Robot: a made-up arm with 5 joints. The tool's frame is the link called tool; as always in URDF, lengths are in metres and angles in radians.
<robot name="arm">
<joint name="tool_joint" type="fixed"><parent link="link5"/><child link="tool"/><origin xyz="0 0 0" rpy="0 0 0"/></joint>
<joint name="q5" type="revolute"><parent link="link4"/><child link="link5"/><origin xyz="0.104 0.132 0" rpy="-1.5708 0 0"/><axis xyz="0 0 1"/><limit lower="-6.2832" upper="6.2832"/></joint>
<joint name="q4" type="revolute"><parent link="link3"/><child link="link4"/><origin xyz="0.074 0.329 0" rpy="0 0 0"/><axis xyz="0 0 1"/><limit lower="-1.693" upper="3.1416"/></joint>
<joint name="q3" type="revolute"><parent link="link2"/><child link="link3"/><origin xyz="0.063 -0.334 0" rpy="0 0 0"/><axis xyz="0 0 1"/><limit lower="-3.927" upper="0.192"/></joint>
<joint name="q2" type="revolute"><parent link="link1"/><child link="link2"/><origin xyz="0 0 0" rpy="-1.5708 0 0"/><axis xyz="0 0 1"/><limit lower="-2.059" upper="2.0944"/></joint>
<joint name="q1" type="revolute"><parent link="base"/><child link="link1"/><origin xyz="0 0 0.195" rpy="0 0 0"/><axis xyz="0 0 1"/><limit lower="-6.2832" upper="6.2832"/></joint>
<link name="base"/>
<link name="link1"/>
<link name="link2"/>
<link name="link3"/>
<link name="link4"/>
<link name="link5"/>
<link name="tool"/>
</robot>
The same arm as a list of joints. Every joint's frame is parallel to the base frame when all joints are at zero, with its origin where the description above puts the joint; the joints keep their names.
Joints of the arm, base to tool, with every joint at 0 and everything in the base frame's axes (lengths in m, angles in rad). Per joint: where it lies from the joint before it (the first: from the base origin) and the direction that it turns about. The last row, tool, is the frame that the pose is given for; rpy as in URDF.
q1: origin 0 0 0.195 axis +z
q2: origin 0 0 0 axis +y
q3: origin 0.063 0 0.334 axis +y
q4: origin 0.074 0 -0.329 axis +y
q5: origin 0.104 0 -0.132 axis -z
tool: origin 0 0 0 rpy 3.1416 0 0
Joint limits (rad, base to tool): -6.2832..6.2832 -2.059..2.0944 -3.927..0.192 -1.693..3.1416 -6.2832..6.2832

